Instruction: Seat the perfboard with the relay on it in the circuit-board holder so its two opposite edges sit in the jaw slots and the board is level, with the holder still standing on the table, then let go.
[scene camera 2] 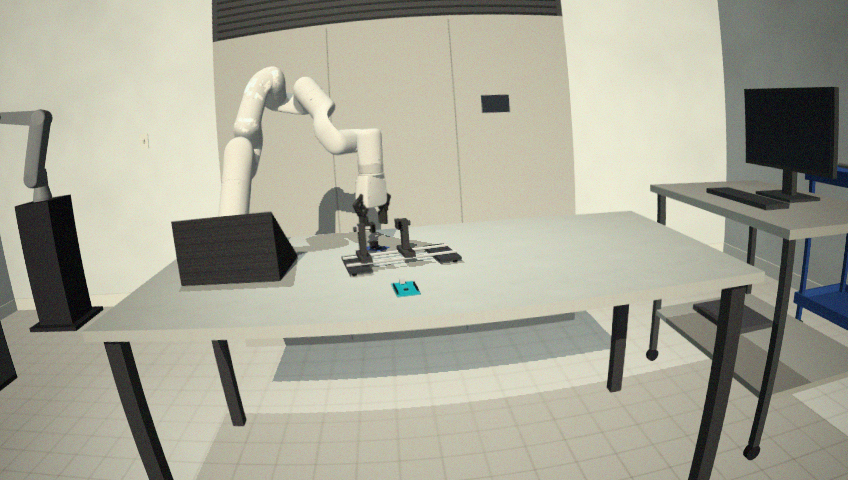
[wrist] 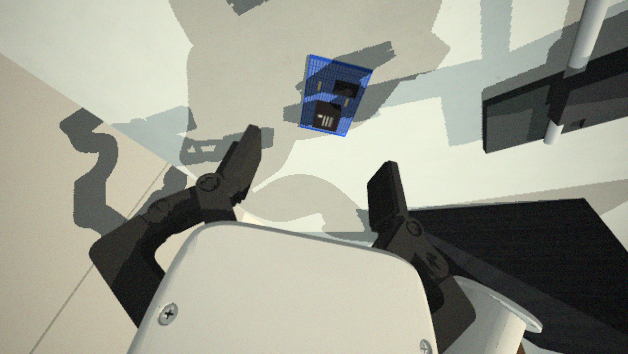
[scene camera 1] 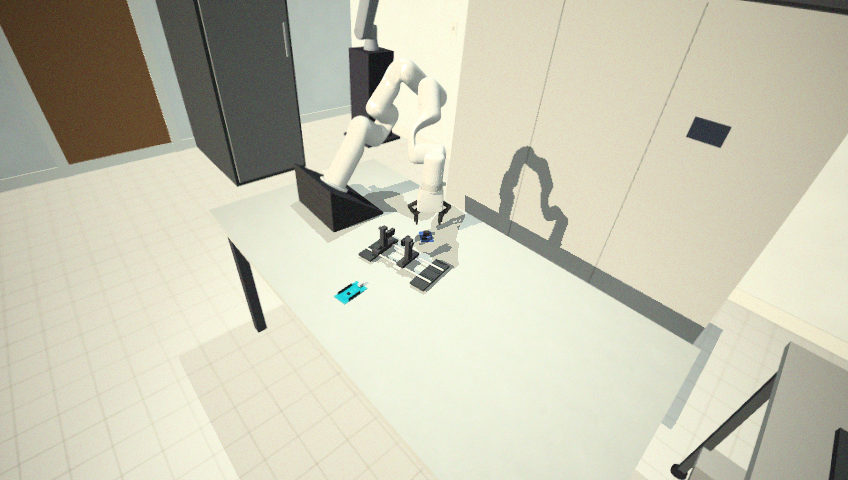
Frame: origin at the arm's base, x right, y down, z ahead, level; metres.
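Seen in the pictures: gripper, fingertip midpoint: (wrist: 320, 157) (scene camera 1: 427, 222); arm's base, link origin: (scene camera 2: 231, 235) (wrist: 491, 299) (scene camera 1: 333, 185).
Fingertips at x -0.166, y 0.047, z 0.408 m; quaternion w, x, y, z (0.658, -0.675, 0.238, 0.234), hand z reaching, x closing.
Note:
Offsets run from my fingertips to a thing's middle. Level surfaces: height alone.
The blue perfboard {dx +0.004, dy +0.057, dz +0.001 m} (scene camera 1: 426, 236) (scene camera 2: 379, 248) (wrist: 334, 95) with the black relay {dx -0.002, dy +0.056, dz -0.005 m} (wrist: 327, 116) on it lies flat on the table, on the wall side of the holder. The circuit-board holder {dx +0.185, dy +0.009, dz +0.064 m} (scene camera 1: 408, 253) (scene camera 2: 405, 240) stands on the table with two upright black jaws on rails and no board between them; part of its foot shows at the right of the wrist view. My gripper (scene camera 1: 428, 221) (scene camera 2: 371, 218) (wrist: 320, 157) points down, wide open and empty. It hangs above the table close to the perfboard, apart from it. In scene camera 2 a jaw post partly hides the gripper and perfboard.
A cyan circuit board {dx +0.423, dy +0.061, dz +0.066 m} (scene camera 1: 350, 292) (scene camera 2: 406, 289) lies on the table {dy +0.067 m} (scene camera 1: 505, 356) (scene camera 2: 535, 273) on the other side of the holder. The black wedge base (scene camera 1: 333, 202) (scene camera 2: 229, 249) (wrist: 510, 240) of my arm stands beside the holder. A wall (scene camera 1: 595, 148) runs along the table's back edge.

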